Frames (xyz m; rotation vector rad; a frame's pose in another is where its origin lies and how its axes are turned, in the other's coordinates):
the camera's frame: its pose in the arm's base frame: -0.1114 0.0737 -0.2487 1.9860 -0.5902 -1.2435
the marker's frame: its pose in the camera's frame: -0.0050 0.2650 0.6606 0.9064 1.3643 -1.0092
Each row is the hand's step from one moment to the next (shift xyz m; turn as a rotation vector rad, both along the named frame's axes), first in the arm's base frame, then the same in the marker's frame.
Working: the arm's base frame: its pose in the marker's frame: 0.8094 0.0008 -0.0062 2.7152 0.6269 0.3056

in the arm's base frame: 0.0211 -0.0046 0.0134 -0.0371 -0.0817 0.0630
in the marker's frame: 0.0205 0.0099 -0.0113 -0.0465 0.0349 -0.0930
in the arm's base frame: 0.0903 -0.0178 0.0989 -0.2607 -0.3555 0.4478
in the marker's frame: 0.1002 0.0292 -0.0858 -0.2410 0.0589 -0.5773
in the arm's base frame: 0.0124 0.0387 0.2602 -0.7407 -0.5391 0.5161
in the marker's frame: 0.0985 -0.0984 -0.2236 -0.7148 -0.0238 -0.7707
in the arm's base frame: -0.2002 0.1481 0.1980 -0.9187 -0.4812 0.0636
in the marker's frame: -0.0638 -0.2711 -0.1538 -0.9756 -0.0302 -0.3563
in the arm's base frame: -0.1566 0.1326 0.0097 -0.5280 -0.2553 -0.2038
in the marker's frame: -0.0840 -0.1864 0.0195 -0.6197 0.0305 0.0243
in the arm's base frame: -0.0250 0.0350 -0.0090 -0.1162 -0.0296 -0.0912
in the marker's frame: -0.0110 -0.0386 0.0179 -0.1391 -0.0031 0.0578
